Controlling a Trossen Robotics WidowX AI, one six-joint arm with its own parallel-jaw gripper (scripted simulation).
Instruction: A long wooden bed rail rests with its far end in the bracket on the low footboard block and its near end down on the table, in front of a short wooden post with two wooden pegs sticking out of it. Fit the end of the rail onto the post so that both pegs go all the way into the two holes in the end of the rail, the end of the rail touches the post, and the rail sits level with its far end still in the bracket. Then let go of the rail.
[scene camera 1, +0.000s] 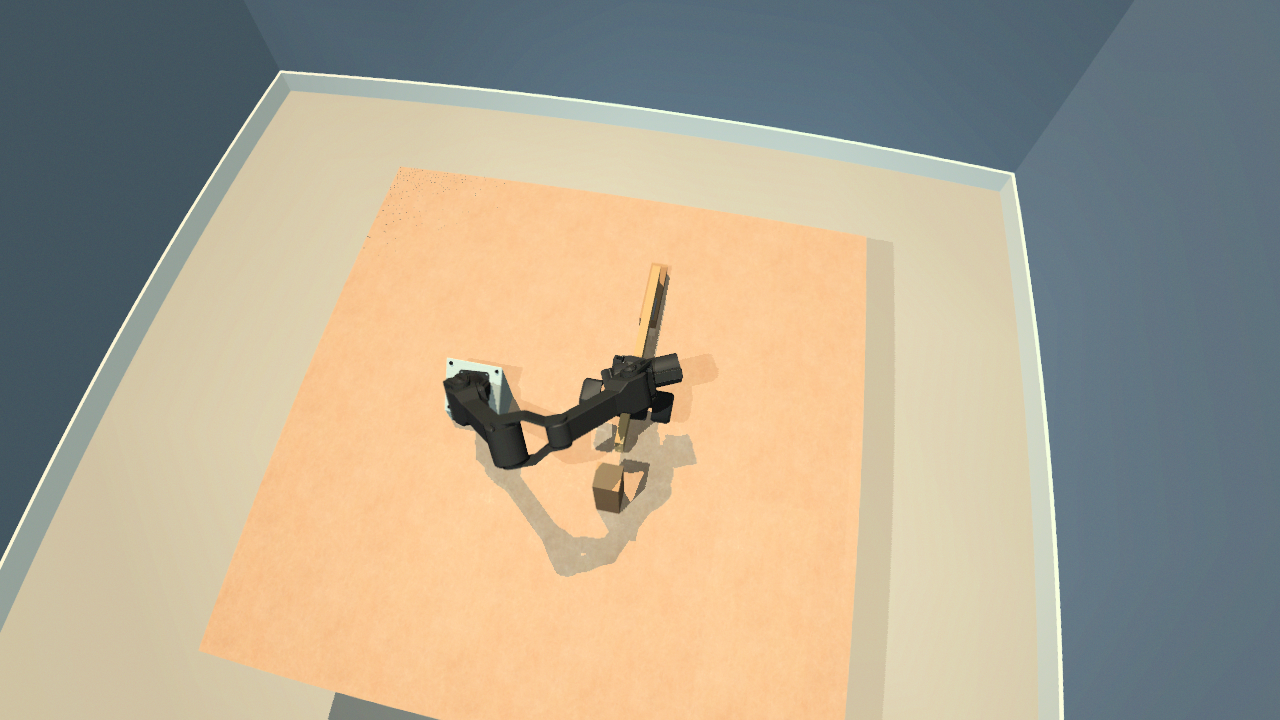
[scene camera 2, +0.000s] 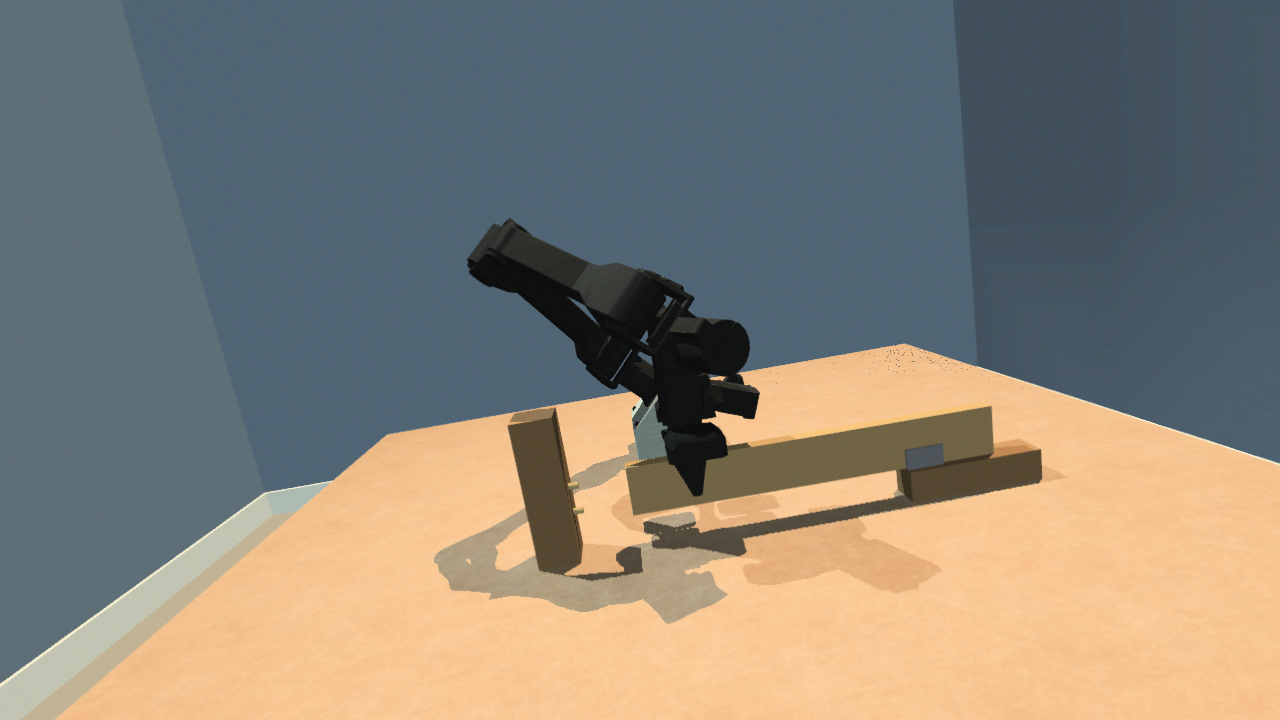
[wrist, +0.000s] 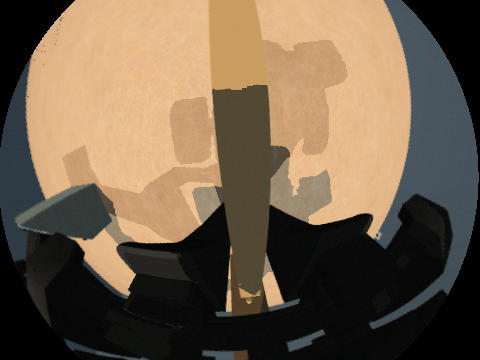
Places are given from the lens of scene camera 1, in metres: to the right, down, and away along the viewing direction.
gripper (scene camera 1: 626, 416): -0.03, 0.12, 1.39
wooden rail (scene camera 1: 646, 318): 0.01, -0.09, 1.44
upright post (scene camera 1: 608, 482): -0.06, 0.23, 1.19
The marked spots on the upright post and the wooden rail are 0.41 m apart.
